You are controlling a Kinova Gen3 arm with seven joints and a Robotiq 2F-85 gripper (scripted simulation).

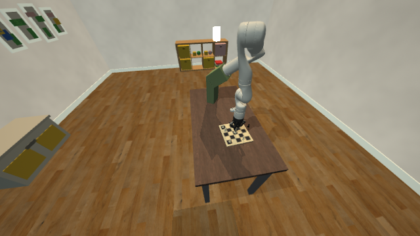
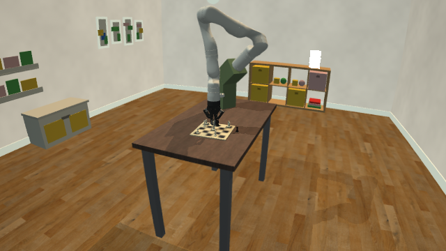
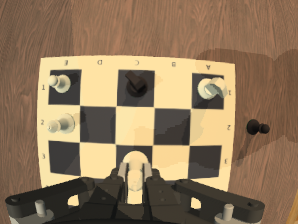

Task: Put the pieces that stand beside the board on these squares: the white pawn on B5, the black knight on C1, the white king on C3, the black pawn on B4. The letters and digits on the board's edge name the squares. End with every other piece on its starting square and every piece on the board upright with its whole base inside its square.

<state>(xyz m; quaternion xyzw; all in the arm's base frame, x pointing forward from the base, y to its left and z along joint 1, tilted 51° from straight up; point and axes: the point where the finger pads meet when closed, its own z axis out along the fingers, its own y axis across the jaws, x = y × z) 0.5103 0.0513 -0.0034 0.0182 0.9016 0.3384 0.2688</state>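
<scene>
Right now my hand is 20 mm above the white king. Round my hand: black pawn: 60 mm behind, 130 mm to the left, 40 mm below; black knight: 80 mm behind, 10 mm to the right, 40 mm below; chessboard: 50 mm below.
</scene>
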